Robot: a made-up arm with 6 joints. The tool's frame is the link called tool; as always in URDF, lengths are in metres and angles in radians. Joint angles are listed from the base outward.
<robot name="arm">
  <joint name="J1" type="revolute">
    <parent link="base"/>
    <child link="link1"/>
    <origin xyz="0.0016 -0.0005 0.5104"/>
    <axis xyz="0 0 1"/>
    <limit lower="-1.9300" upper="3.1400"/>
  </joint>
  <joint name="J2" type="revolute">
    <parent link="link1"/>
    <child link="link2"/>
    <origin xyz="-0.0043 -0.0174 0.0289"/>
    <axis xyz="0 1 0"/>
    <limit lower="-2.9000" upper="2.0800"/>
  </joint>
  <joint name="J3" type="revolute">
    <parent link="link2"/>
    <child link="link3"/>
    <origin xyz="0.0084 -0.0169 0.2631"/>
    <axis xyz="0 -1 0"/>
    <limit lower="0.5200" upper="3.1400"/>
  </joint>
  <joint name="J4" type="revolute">
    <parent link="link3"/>
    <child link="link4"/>
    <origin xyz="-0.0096 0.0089 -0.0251"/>
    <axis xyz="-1 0 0"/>
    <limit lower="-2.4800" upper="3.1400"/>
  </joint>
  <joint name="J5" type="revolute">
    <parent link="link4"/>
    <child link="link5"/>
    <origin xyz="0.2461 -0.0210 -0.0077"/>
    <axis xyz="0 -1 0"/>
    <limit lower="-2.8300" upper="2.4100"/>
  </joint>
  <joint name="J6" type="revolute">
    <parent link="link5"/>
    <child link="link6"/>
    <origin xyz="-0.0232 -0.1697 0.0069"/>
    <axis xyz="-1 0 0"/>
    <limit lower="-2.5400" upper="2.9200"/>
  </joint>
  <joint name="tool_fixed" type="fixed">
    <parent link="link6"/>
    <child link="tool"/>
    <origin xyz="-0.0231 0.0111 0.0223" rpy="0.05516 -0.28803 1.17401"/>
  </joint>
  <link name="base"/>
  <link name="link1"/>
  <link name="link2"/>
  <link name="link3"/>
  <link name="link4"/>
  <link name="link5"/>
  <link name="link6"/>
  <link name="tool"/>
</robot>
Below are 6 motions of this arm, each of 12 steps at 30 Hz.
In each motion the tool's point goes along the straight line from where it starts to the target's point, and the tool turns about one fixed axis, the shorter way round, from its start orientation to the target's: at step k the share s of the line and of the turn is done. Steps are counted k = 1, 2, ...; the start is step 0. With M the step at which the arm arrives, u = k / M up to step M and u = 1 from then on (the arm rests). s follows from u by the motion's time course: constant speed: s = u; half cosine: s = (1 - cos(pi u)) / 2; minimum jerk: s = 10 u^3 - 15 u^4 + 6 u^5.
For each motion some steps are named. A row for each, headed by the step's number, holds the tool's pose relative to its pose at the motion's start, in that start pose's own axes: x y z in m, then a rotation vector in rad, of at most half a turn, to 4 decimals.
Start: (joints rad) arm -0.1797 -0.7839 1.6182 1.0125 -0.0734 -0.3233
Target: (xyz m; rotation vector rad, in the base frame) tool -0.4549 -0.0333 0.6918 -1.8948 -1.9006 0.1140
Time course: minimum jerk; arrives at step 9
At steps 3, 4, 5, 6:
3: -0.0088 0.0025 0.0098 -0.0454 -0.0632 0.0224
4: -0.0166 0.0047 0.0185 -0.0859 -0.1195 0.0423
5: -0.0252 0.0072 0.0281 -0.1306 -0.1817 0.0644
6: -0.0330 0.0094 0.0368 -0.1711 -0.2379 0.0843

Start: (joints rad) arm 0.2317 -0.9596 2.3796 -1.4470 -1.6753 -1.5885
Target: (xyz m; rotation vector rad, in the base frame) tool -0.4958 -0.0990 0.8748 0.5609 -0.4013 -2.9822
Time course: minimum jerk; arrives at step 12
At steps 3, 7, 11, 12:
3: 0.0039 -0.0101 -0.0021 0.0405 0.0580 0.0320
7: 0.0248 -0.0637 -0.0133 0.2553 0.3660 0.2020
11: 0.0378 -0.0970 -0.0203 0.3888 0.5573 0.3076
12: 0.0380 -0.0975 -0.0204 0.3908 0.5601 0.3092

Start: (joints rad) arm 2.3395 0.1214 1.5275 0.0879 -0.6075 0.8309
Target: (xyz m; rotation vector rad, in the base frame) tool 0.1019 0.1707 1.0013 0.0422 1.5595 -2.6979
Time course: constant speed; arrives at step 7
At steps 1, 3, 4, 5, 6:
1: 0.0001 0.0003 -0.0008 -0.0078 0.0027 -0.0070
3: 0.0002 0.0009 -0.0024 -0.0233 0.0082 -0.0211
4: 0.0003 0.0012 -0.0032 -0.0310 0.0109 -0.0281
5: 0.0003 0.0015 -0.0040 -0.0388 0.0136 -0.0351
6: 0.0004 0.0018 -0.0048 -0.0466 0.0163 -0.0421

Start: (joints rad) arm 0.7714 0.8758 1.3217 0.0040 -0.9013 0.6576
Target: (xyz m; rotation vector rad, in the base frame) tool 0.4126 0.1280 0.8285 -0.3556 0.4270 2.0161
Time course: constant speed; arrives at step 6
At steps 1, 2, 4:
1: -0.0019 0.0026 0.0018 -0.0163 -0.0057 -0.0027
2: -0.0037 0.0051 0.0035 -0.0326 -0.0115 -0.0055
4: -0.0075 0.0102 0.0071 -0.0651 -0.0230 -0.0110

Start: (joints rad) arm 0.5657 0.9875 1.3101 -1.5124 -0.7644 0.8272
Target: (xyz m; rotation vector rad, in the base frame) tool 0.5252 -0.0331 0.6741 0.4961 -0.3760 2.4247
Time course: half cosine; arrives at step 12
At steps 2, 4, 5, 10, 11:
2: -0.0038 0.0109 0.0138 -0.0160 0.0235 -0.0013
4: -0.0141 0.0407 0.0515 -0.0598 0.0876 -0.0050
5: -0.0209 0.0604 0.0764 -0.0887 0.1298 -0.0074
10: -0.0525 0.1520 0.1924 -0.2232 0.3268 -0.0185
11: -0.0553 0.1602 0.2027 -0.2351 0.3443 -0.0195

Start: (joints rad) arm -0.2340 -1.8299 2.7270 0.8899 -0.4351 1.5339
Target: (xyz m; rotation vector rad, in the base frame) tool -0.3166 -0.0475 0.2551 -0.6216 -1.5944 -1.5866
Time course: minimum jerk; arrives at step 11
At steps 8, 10, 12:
8: 0.0801 -0.0283 0.0592 -0.1369 -0.0751 0.6629
10: 0.0913 -0.0323 0.0675 -0.1561 -0.0856 0.7560
12: 0.0919 -0.0325 0.0680 -0.1571 -0.0862 0.7610

